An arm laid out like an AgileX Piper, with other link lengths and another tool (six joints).
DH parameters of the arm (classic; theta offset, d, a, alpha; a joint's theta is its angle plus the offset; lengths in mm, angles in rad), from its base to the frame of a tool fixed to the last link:
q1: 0 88.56 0 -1.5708
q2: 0.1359 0 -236.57 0
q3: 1.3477 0 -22.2 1.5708
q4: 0 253.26 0 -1.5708
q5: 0 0 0 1.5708
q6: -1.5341 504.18 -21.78 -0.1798
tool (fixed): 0 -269.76 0 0
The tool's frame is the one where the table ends.
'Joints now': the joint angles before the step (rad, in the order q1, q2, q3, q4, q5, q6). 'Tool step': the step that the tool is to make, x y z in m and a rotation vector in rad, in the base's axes. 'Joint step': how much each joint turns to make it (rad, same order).
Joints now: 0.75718, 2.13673, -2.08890, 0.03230, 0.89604, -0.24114
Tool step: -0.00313, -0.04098, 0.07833, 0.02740, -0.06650, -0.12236
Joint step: 0.00001, -0.17583, 0.00723, -0.12362, 0.10488, 0.14180
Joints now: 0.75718, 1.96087, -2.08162, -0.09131, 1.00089, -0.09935
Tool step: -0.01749, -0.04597, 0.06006, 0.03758, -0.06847, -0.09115
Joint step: -0.00002, -0.21020, 0.10919, -0.09090, 0.03647, 0.09254
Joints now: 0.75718, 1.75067, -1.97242, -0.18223, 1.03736, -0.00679
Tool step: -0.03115, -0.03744, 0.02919, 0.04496, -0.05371, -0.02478
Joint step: -0.00001, -0.23640, 0.22293, -0.03230, -0.05097, 0.03883
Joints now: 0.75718, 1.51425, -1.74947, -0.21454, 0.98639, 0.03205
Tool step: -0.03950, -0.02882, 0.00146, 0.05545, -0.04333, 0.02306
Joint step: 0.00000, -0.25587, 0.30224, 0.01282, -0.11736, 0.00678
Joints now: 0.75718, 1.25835, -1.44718, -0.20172, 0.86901, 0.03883
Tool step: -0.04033, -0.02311, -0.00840, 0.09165, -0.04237, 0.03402
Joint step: -0.00003, -0.25438, 0.30345, 0.04260, -0.14472, 0.00328
